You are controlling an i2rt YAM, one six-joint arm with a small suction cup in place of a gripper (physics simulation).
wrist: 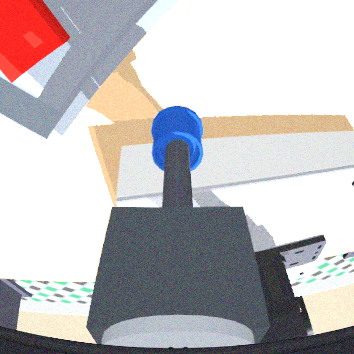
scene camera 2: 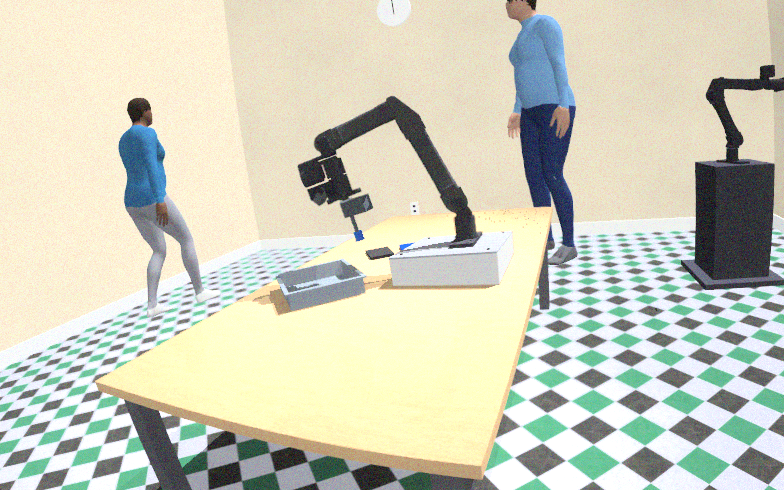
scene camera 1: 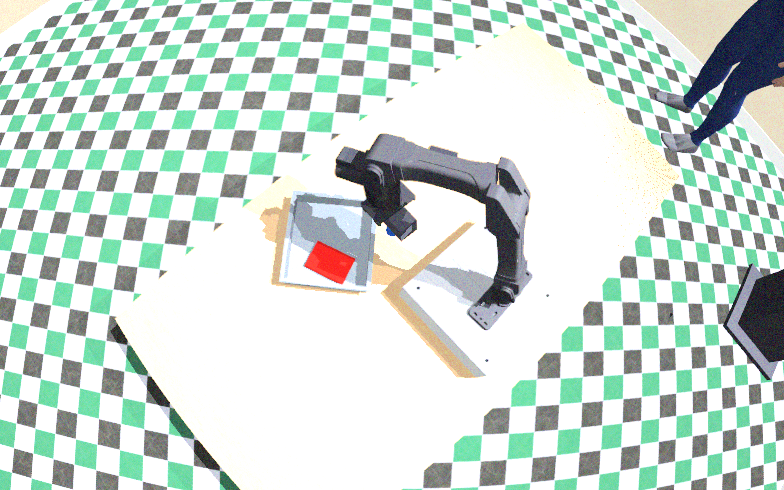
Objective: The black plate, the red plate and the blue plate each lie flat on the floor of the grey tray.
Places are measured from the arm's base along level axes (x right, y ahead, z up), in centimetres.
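Pixels of known places: end effector, tool point: (wrist: 176, 128) (scene camera 2: 360, 239); arm's base, origin of the base link: (wrist: 260, 260) (scene camera 2: 467, 240) (scene camera 1: 501, 294).
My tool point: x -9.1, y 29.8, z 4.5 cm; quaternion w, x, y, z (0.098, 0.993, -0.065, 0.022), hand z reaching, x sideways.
Note:
For each thing: its top centre in the pictures, then the offset to it from my tool point.
- red plate, middle of its top: (wrist: 3, 21) (scene camera 1: 329, 262) dz -10.7, dx -13.8, dy +7.1 cm
- grey tray, middle of its top: (scene camera 1: 329, 238) (scene camera 2: 316, 274) dz -7.1, dx -10.4, dy +10.7 cm
- black plate, middle of its top: (scene camera 2: 379, 251) dz -11.2, dx +27.8, dy +6.0 cm
- blue plate, middle of its top: (scene camera 2: 409, 246) dz -11.1, dx +33.0, dy -3.9 cm
The red plate (scene camera 1: 329, 262) (wrist: 25, 37) lies in the grey tray (scene camera 1: 370, 248) (scene camera 2: 323, 295), near one wall; it is hidden by the tray walls in the second scene view. The black plate (scene camera 2: 379, 253) lies flat on the table behind the tray; in the first scene view a strip of the black plate (scene camera 1: 443, 151) shows past the arm. Part of the blue plate (scene camera 2: 405, 246) shows behind the white base box; the arm hides it in the first scene view. My gripper, a blue suction cup (scene camera 1: 390, 231) (scene camera 2: 359, 235) (wrist: 177, 125), is open, holds nothing and hangs above the table beside the tray.
The white base box (scene camera 2: 445, 270) (wrist: 240, 155) stands beside the tray and carries the arm. The tray's raised walls face the cup's side. Two people stand beyond the table (scene camera 2: 346, 358). Another arm stands on a dark pedestal (scene camera 2: 734, 219) at the right.

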